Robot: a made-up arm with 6 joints. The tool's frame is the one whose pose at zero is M. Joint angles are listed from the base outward.
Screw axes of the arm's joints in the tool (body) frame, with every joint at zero. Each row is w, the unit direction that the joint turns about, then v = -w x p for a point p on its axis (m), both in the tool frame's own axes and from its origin. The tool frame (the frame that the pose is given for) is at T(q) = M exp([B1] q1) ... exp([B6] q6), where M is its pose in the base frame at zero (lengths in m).
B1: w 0 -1 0 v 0.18 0 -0.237
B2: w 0 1 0 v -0.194 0 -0.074
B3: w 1 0 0 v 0 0.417 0.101
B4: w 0 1 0 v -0.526 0 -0.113
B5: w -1 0 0 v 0 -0.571 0.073
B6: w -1 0 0 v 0 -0.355 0.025
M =
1 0 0 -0.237
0 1 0 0.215
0 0 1 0.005
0 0 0 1
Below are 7 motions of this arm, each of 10 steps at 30 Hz.
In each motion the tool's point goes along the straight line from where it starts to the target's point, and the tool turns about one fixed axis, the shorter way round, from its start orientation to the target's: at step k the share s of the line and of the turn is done. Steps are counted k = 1, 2, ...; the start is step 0. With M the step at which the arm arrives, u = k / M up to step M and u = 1 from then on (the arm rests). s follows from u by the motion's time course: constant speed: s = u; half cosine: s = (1 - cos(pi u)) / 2; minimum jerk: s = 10 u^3 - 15 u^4 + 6 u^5.
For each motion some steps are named. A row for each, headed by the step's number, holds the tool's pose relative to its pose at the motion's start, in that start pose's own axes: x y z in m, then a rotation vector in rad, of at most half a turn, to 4 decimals.
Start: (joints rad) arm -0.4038 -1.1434 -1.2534 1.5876 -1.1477 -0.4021
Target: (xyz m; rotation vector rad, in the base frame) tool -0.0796 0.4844 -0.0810 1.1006 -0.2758 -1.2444
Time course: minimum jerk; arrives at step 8
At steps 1, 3, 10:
1: -0.0024 0.0006 -0.0005 0.0033 0.0037 0.0002
3: -0.0413 0.0102 -0.0086 0.0564 0.0641 0.0035
10: -0.1502 0.0370 -0.0312 0.2048 0.2331 0.0128

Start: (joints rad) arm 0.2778 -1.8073 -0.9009 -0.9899 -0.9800 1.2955
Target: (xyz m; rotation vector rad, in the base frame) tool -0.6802 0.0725 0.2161 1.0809 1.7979 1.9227
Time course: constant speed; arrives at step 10
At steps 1, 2, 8, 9, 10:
1: -0.0030 -0.0287 0.0036 -0.0793 0.0007 0.0110
2: -0.0061 -0.0574 0.0072 -0.1585 0.0014 0.0220
8: -0.0243 -0.2295 0.0288 -0.6341 0.0057 0.0879
9: -0.0274 -0.2581 0.0324 -0.7133 0.0065 0.0989
10: -0.0304 -0.2868 0.0360 -0.7926 0.0072 0.1099

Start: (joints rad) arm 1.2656 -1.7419 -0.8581 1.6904 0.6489 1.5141
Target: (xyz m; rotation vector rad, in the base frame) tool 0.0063 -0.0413 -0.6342 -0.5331 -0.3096 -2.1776
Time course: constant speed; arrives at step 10
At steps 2, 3, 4, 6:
2: -0.0111 0.0475 0.0220 0.0671 0.0929 -0.1289
3: -0.0166 0.0712 0.0331 0.1006 0.1394 -0.1934
4: -0.0221 0.0949 0.0441 0.1342 0.1858 -0.2578
6: -0.0332 0.1424 0.0661 0.2013 0.2787 -0.3867

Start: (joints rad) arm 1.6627 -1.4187 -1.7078 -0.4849 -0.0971 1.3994
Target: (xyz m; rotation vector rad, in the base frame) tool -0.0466 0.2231 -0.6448 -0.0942 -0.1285 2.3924
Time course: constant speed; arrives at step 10
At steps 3, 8, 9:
3: -0.0214 -0.0595 -0.0175 -0.0912 0.0423 -0.0806
8: -0.0572 -0.1586 -0.0467 -0.2431 0.1129 -0.2150
9: -0.0643 -0.1785 -0.0526 -0.2735 0.1270 -0.2419

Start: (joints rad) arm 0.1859 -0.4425 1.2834 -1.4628 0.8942 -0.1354
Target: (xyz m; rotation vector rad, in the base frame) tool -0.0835 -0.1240 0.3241 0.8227 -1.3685 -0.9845
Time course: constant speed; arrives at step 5
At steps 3, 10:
3: -0.0105 0.0200 -0.0030 0.0481 0.0087 0.0685
10: -0.0175 0.0333 -0.0051 0.0801 0.0146 0.1141

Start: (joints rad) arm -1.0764 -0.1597 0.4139 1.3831 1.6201 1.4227
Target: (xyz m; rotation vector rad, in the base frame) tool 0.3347 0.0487 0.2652 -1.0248 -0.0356 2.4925
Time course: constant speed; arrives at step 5
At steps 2, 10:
2: 0.0133 -0.0006 -0.0021 -0.0029 -0.0173 -0.0031
10: 0.0333 -0.0016 -0.0052 -0.0073 -0.0434 -0.0078

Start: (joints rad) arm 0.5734 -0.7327 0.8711 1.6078 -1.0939 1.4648
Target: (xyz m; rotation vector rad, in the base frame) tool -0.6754 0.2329 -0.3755 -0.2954 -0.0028 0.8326
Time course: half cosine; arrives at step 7
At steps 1, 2, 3, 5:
1: 0.0031 -0.0025 -0.0027 -0.0043 -0.0037 -0.0045
2: 0.0118 -0.0095 -0.0102 -0.0165 -0.0141 -0.0169
3: 0.0244 -0.0196 -0.0210 -0.0341 -0.0292 -0.0349
5: 0.0509 -0.0409 -0.0438 -0.0711 -0.0610 -0.0730

